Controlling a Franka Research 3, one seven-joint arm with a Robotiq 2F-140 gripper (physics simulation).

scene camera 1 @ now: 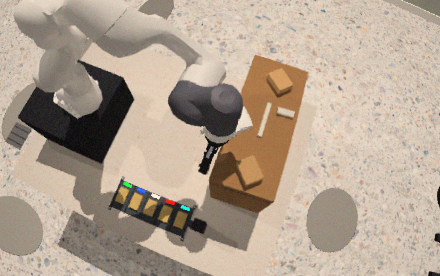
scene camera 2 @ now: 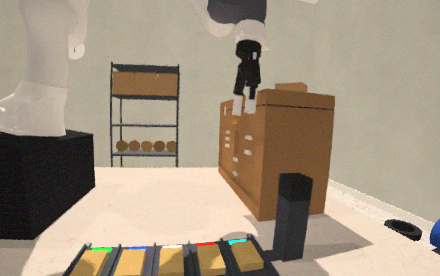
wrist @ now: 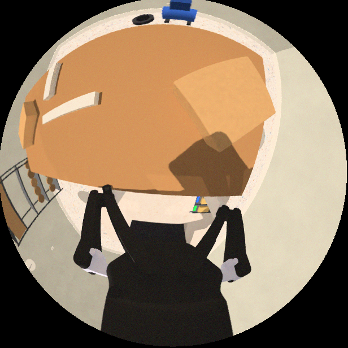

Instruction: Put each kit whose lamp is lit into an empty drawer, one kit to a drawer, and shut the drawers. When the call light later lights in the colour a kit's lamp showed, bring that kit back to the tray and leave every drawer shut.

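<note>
My gripper is open and empty, pointing down beside the upper front edge of the brown drawer cabinet. The drawer fronts that show in scene camera 2 look flush; the gripper covers part of the upper front. Five tan kits lie in the black tray, by coloured lamp strips: green, blue, white, red and cyan. The post beside the tray looks dark.
Two wooden blocks and two pale bars lie on the cabinet top. The arm's black pedestal stands across from the cabinet. A shelf rack stands against the back wall.
</note>
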